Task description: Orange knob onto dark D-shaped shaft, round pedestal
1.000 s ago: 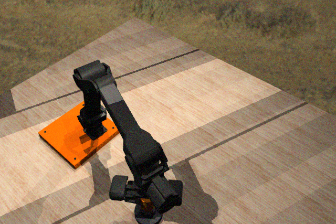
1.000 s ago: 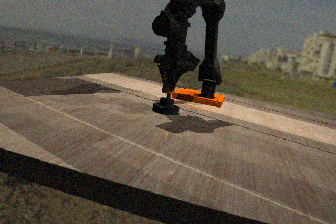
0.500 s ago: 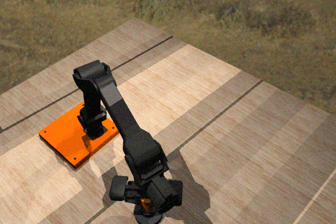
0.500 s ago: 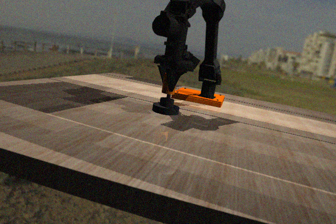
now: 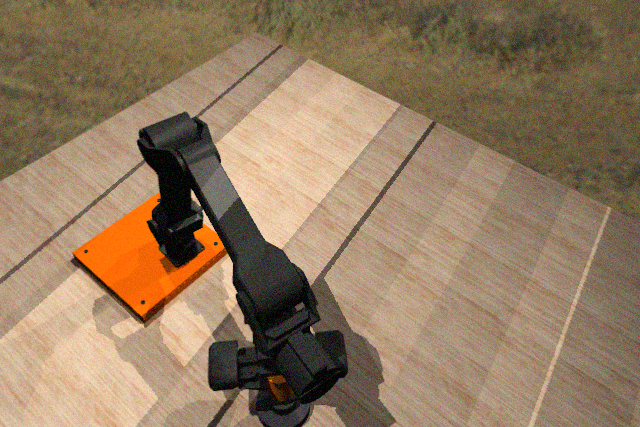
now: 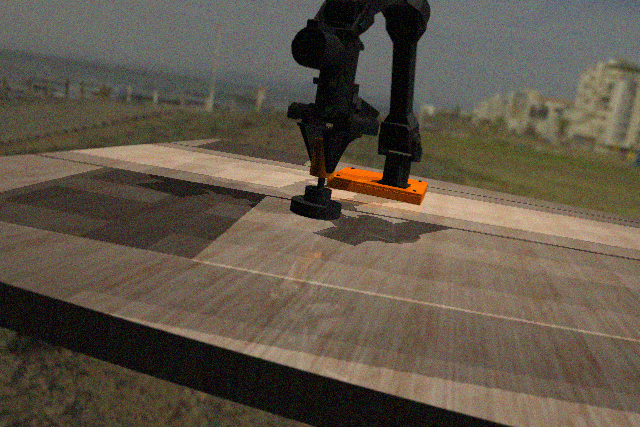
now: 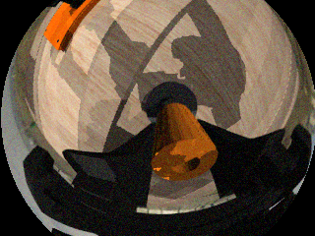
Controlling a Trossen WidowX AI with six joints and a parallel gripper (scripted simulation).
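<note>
The orange knob is 20 mm above my gripper tip. From my gripper tip the other things lie so: dark round pedestal 40 mm below.
</note>
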